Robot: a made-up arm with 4 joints. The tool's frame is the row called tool. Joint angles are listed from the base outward. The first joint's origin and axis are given. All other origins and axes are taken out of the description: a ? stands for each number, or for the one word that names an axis. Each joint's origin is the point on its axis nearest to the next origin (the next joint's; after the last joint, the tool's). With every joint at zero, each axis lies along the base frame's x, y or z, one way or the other. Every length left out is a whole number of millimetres.
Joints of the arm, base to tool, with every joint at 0 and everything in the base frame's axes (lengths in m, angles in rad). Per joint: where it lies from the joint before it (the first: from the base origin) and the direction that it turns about. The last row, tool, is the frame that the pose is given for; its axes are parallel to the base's.
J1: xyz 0.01 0 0.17 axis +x
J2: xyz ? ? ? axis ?
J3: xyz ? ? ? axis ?
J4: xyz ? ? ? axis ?
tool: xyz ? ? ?
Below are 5 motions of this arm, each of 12 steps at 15 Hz.
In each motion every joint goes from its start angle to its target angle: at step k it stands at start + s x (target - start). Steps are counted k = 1, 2, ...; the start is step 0. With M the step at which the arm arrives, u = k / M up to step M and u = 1 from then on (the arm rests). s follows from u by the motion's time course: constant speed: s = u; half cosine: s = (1 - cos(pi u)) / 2; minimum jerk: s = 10 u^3 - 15 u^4 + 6 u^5.
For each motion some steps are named. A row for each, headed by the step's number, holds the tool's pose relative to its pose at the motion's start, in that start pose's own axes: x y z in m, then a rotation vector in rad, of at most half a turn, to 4 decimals.
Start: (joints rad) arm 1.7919 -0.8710 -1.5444 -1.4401
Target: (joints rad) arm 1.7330 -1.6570 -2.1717 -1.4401
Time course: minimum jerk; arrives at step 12
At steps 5, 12:
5: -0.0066 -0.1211 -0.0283 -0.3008 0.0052 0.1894
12: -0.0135 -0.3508 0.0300 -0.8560 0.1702 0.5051

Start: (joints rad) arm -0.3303 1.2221 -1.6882 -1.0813
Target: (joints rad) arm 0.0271 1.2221 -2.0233 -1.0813
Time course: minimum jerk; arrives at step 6
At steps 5, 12:
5: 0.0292 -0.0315 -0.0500 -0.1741 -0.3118 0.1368
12: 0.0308 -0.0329 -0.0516 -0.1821 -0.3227 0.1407

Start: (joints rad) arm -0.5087 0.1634 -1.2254 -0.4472
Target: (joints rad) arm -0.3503 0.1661 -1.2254 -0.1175
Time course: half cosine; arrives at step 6
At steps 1, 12:
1: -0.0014 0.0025 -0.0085 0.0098 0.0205 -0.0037
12: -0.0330 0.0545 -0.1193 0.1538 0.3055 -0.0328

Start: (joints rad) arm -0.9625 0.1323 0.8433 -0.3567
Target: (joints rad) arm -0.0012 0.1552 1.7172 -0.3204
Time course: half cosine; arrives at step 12
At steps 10, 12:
10: 0.1928 -0.0482 0.5327 1.6131 0.1650 -0.5454
12: 0.2084 -0.0881 0.5629 1.7282 0.1789 -0.5859

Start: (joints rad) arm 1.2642 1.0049 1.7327 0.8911
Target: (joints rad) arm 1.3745 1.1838 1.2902 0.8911
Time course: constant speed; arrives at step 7
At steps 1, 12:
1: 0.0005 -0.0477 -0.0060 -0.0135 0.0100 -0.0597
12: -0.0644 -0.3337 -0.0565 -0.1103 0.1093 -0.4127

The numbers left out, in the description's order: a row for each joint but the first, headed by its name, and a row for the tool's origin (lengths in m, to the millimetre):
J2: xyz 0 -0.02 0.39, axis +y
J3: xyz 0.26 0 -0.03, axis +x
J4: xyz 0 0.13 -0.39, axis +y
tool: xyz 0.32 0 -0.05

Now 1 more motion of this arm.
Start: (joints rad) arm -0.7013 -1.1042 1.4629 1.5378
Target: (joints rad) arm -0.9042 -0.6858 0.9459 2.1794
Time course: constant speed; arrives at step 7
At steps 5, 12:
5: -0.0154 -0.2998 -0.2893 0.3419 0.6492 -0.3986
12: -0.0874 -0.3646 -0.4073 0.5214 0.9159 -0.5314

